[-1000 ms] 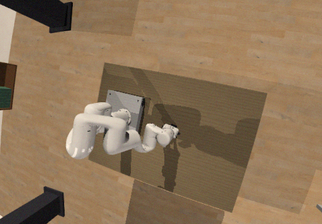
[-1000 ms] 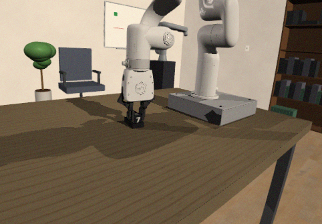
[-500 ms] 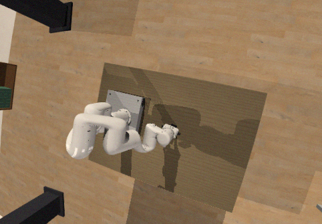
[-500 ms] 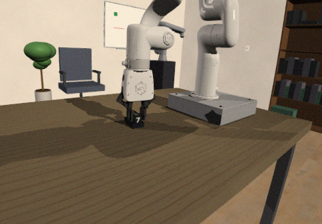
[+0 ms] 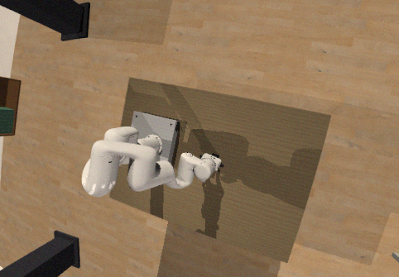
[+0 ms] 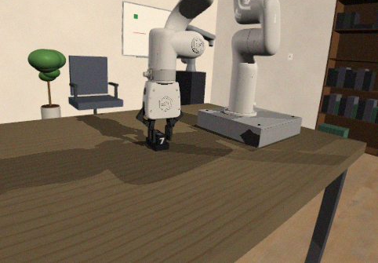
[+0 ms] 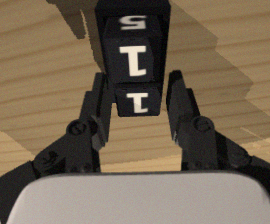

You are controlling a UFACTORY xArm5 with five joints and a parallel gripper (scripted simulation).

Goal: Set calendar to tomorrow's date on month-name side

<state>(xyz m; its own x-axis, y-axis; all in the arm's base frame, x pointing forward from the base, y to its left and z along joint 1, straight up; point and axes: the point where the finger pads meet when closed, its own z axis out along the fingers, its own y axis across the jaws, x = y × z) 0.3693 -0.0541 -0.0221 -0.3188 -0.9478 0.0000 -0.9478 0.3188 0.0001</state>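
Right now the dark calendar tray is 30 mm below my hand and 20 mm to the right of it.
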